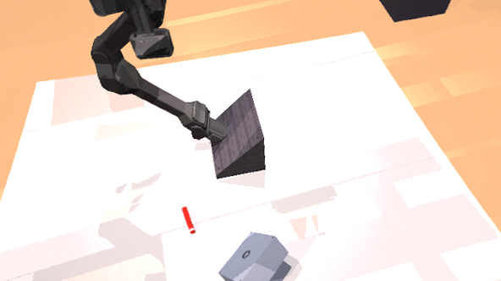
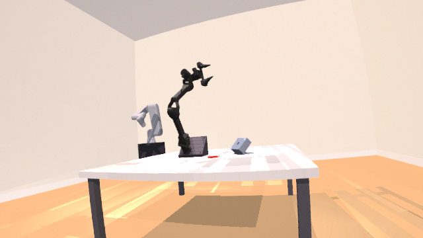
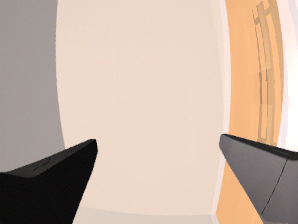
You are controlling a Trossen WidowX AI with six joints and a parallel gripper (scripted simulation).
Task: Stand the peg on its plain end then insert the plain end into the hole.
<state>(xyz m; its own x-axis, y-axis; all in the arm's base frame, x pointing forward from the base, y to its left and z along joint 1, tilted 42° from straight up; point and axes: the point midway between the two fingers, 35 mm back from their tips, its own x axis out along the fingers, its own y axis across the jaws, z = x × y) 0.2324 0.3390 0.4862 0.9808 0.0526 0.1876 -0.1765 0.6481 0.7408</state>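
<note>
The red peg is 63 cm below my gripper tip, 4 cm to the right of it and 1 cm behind it. From my gripper tip the other things lie so: sloped panel (57 cm below, 14 cm ahead, 12 cm to the left).
</note>
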